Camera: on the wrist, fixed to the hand. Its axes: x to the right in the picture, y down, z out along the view.
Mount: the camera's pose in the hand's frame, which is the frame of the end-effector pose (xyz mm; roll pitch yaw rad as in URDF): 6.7 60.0 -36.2 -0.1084 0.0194 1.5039
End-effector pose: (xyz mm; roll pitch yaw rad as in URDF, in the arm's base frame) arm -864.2 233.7 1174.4 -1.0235 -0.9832 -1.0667
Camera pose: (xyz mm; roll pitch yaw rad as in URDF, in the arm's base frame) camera -834.0 179.5 1141.1 -1.3648 0.4359 -0.4791
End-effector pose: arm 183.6 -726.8 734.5 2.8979 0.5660 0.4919
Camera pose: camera 235.4 -755.2 772.8 2.4411 -0.1843 -0.8786
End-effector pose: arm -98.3 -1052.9 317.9 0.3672 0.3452 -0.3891
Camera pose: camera -70.1 -989.9 304.1 0.2785 -0.3019 0.9942
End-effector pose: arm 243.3 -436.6 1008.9 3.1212 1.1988 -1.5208
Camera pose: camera 186.0 -476.8 1016.3 1.8358 0.0478 -3.0302
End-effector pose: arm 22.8 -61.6 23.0 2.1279 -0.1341 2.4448
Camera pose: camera 25.5 -62.6 93.3 -3.0991 -1.0318 0.7797
